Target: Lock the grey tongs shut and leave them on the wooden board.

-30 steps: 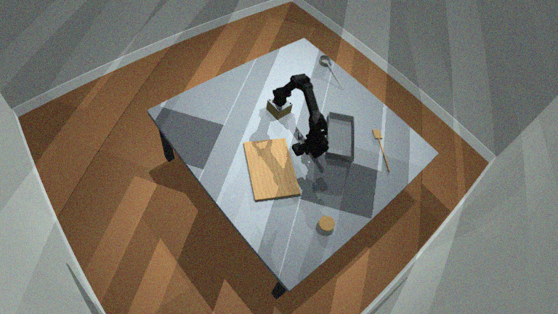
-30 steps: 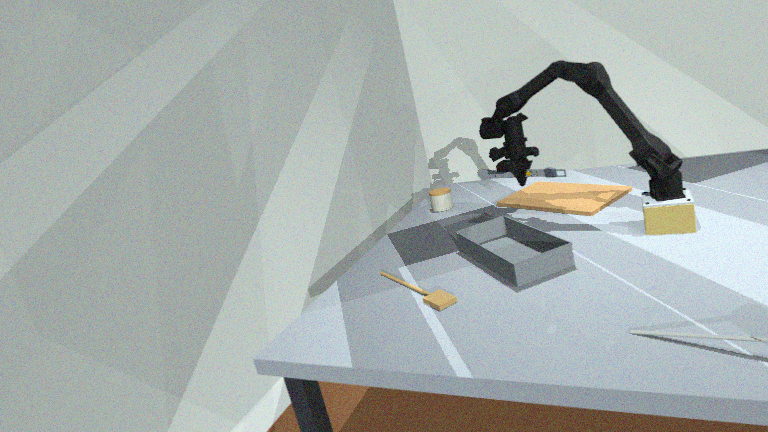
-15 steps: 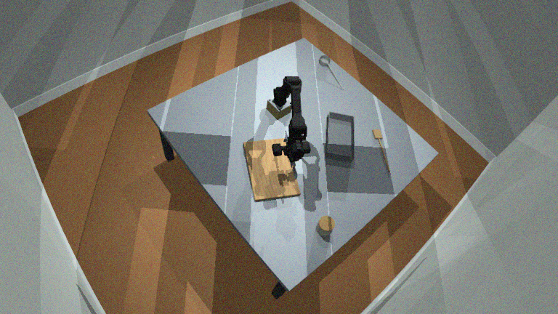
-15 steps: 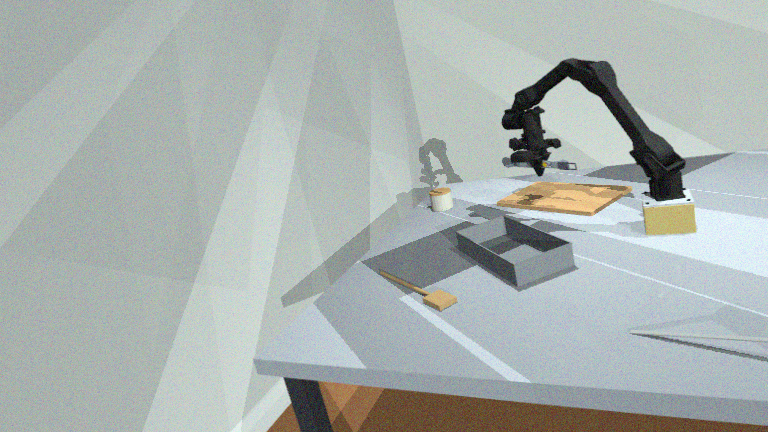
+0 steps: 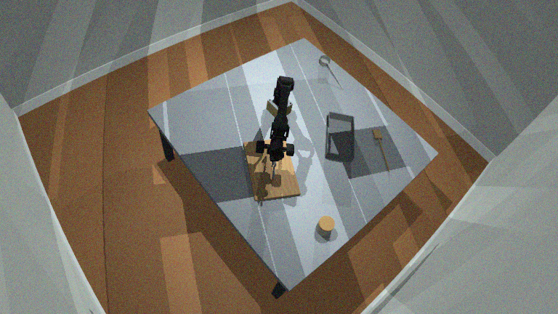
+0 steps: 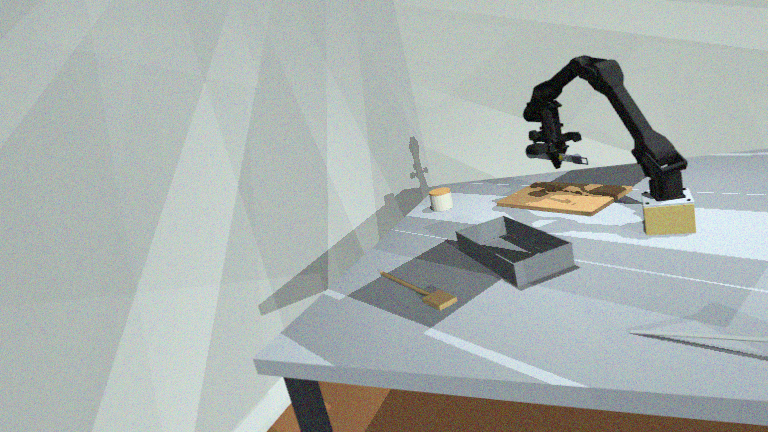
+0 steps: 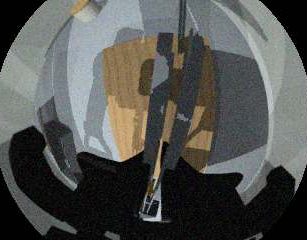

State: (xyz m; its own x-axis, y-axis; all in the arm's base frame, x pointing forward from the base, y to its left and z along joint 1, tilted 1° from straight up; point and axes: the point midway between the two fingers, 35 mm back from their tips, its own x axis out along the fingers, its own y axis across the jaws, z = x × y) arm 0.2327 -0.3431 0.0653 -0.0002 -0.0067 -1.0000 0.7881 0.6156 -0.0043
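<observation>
The wooden board is 10 cm below my gripper tip. The rest, counted from my gripper tip: grey roasting tin: 17 cm ahead, 43 cm to the left, 8 cm below; then small wooden cup: 42 cm ahead, 9 cm to the right, 7 cm below.
</observation>
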